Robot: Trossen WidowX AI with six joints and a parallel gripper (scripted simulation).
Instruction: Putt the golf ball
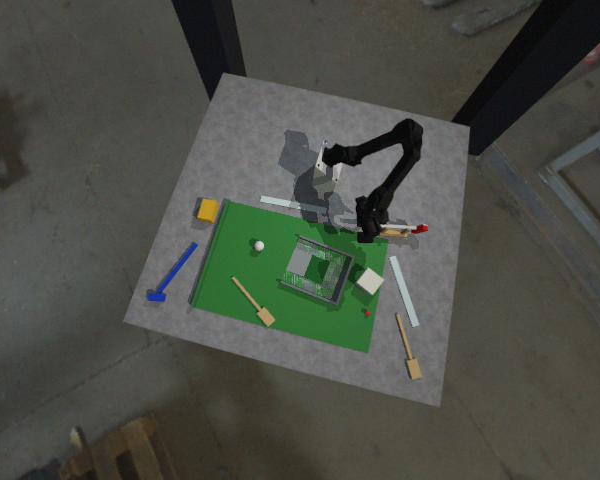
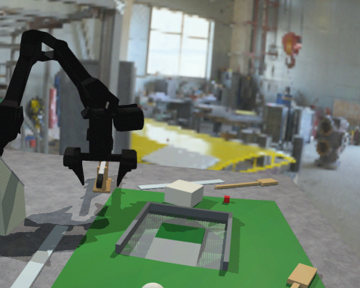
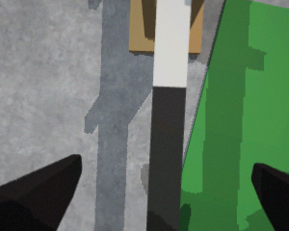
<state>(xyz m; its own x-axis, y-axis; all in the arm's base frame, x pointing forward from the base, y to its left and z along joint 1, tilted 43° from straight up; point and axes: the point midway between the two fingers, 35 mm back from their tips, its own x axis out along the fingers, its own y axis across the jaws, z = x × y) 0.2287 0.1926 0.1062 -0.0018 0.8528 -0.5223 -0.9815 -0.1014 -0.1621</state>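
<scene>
My gripper tip is 30 mm past the red putter, 110 mm to the right of it and 10 mm below it. Also, from my gripper tip: cream cube: 220 mm ahead, 60 mm to the left, 20 mm below; then wooden stand: 20 mm behind, 130 mm to the left, 10 mm below; then small red cube: 350 mm ahead, 80 mm to the left, 40 mm below.
</scene>
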